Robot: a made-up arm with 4 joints.
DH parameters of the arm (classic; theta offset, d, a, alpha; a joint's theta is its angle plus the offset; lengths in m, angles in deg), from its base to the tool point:
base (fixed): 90 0.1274 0.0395 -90
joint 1: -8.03 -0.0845 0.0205 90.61
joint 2: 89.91 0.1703 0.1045 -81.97
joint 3: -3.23 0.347 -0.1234 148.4
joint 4: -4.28 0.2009 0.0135 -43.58
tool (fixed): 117.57 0.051 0 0
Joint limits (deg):
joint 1: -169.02..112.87
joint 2: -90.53..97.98
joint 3: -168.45..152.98
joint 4: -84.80..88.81
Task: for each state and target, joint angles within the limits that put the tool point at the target. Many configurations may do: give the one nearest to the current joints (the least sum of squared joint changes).
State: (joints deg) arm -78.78 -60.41 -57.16 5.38
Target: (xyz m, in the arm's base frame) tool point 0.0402 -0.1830 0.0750
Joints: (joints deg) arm -51.42 -40.88 -60.24 3.21
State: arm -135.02 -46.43 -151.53 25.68
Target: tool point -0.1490 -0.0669 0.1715
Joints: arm -145.13 -70.49 -156.98 23.77
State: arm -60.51 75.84 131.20 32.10
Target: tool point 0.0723 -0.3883 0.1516
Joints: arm -38.79 58.39 93.63 47.71
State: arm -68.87 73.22 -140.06 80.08
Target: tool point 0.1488 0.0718 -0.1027
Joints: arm -90.01 60.47 -152.83 81.43
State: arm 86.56 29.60 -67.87 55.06
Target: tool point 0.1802 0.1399 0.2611
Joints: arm 104.44 7.16 -74.94 55.46
